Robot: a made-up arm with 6 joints. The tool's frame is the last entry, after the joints.
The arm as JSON. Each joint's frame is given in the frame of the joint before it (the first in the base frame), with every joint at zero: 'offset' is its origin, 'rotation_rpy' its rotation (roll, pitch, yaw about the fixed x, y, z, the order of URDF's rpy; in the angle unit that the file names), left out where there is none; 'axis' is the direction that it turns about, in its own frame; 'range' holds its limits. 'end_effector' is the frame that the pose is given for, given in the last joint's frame.
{
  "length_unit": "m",
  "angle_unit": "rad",
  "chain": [
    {
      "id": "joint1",
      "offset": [
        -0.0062,
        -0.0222,
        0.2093
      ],
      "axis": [
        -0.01,
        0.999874,
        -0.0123
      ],
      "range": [
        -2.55,
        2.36
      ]
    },
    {
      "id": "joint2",
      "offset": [
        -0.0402,
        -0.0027,
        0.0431
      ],
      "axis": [
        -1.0,
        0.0,
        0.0
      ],
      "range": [
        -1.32,
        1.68
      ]
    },
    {
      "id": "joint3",
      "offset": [
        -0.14,
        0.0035,
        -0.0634
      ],
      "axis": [
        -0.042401,
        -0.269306,
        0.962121
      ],
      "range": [
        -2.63,
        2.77
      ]
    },
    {
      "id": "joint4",
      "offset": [
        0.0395,
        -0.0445,
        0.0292
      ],
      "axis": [
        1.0,
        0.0,
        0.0
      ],
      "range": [
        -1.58,
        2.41
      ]
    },
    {
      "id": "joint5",
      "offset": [
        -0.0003,
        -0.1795,
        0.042
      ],
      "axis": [
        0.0,
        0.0,
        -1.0
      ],
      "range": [
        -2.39,
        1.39
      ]
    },
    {
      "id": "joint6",
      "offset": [
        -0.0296,
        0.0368,
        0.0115
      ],
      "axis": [
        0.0,
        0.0,
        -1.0
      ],
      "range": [
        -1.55,
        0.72
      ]
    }
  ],
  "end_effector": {
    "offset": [
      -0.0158,
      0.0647,
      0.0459
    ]
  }
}
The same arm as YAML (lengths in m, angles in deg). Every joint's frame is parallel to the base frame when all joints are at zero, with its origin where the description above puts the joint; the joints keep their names.
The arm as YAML. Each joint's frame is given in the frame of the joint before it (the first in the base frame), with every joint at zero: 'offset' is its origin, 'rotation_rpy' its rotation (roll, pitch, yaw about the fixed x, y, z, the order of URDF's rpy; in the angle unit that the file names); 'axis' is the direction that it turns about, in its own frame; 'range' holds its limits. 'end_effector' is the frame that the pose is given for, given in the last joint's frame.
length_unit: m
angle_unit: deg
chain:
  - id: joint1
    offset: [-0.0062, -0.0222, 0.2093]
    rotation_rpy: [0.0, 0.0, 0.0]
    axis: [-0.01, 0.999874, -0.0123]
    range: [-146.1, 135.22]
  - id: joint2
    offset: [-0.0402, -0.0027, 0.0431]
    rotation_rpy: [0.0, 0.0, 0.0]
    axis: "-x"
    range: [-75.63, 96.26]
  - id: joint3
    offset: [-0.14, 0.0035, -0.0634]
    rotation_rpy: [0.0, 0.0, 0.0]
    axis: [-0.042401, -0.269306, 0.962121]
    range: [-150.69, 158.71]
  - id: joint4
    offset: [0.0395, -0.0445, 0.0292]
    rotation_rpy: [0.0, 0.0, 0.0]
    axis: "+x"
    range: [-90.53, 138.08]
  - id: joint5
    offset: [-0.0003, -0.1795, 0.042]
    rotation_rpy: [0.0, 0.0, 0.0]
    axis: "-z"
    range: [-136.94, 79.64]
  - id: joint6
    offset: [-0.0296, 0.0368, 0.0115]
    rotation_rpy: [0.0, 0.0, 0.0]
    axis: "-z"
    range: [-88.81, 41.25]
end_effector:
  offset: [-0.0158, 0.0647, 0.0459]
  rotation_rpy: [0.0, 0.0, 0.0]

